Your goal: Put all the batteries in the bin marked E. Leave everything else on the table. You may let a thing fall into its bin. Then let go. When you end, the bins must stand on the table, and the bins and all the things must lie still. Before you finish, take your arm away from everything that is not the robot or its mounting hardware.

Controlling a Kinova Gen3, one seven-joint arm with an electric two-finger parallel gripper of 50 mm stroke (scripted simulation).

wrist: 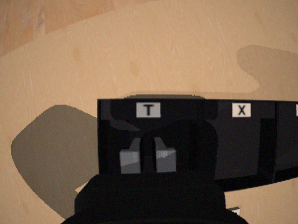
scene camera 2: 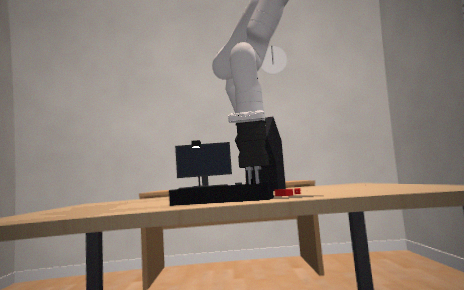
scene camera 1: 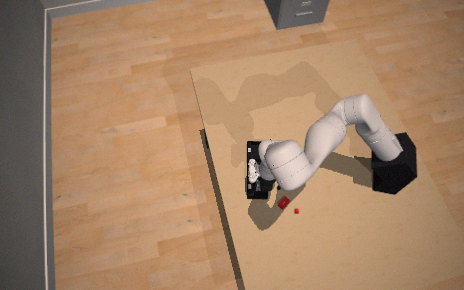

Path:
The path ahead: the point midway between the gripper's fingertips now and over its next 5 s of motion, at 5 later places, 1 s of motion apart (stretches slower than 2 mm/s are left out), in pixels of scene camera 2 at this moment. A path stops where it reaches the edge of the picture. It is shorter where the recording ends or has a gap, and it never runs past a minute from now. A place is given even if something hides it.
My gripper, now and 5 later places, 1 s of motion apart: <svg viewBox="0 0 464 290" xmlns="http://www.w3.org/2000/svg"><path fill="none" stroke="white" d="M254 192L249 177L241 137L266 138L280 167L284 175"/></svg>

